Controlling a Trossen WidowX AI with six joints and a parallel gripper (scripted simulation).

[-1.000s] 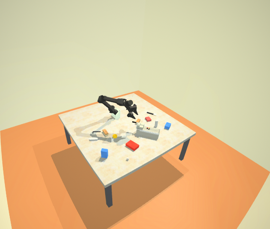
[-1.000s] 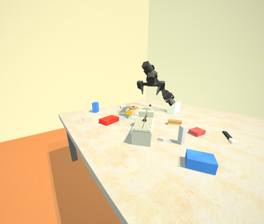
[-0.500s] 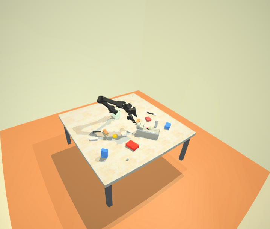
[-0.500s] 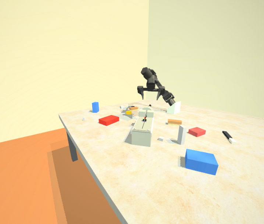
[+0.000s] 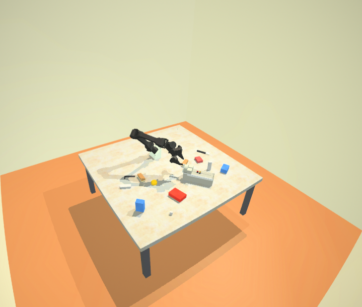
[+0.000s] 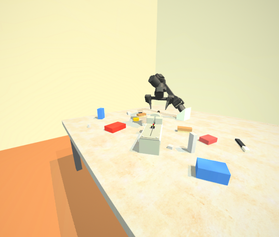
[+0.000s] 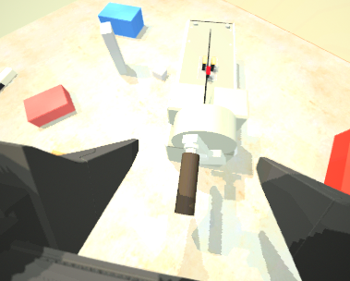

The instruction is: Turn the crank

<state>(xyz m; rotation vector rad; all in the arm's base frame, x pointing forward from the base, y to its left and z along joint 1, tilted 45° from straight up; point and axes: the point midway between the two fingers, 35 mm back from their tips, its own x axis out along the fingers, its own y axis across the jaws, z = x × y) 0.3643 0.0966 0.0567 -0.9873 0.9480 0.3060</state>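
The crank is 40 mm below my gripper tip. From my gripper tip the other things lie so: brown crank handle (20 mm below, 20 mm behind, 10 mm to the right); then red pointer (120 mm ahead, 80 mm to the left, 60 mm below); then yellow disc (270 mm to the right, 130 mm below, 30 mm behind).
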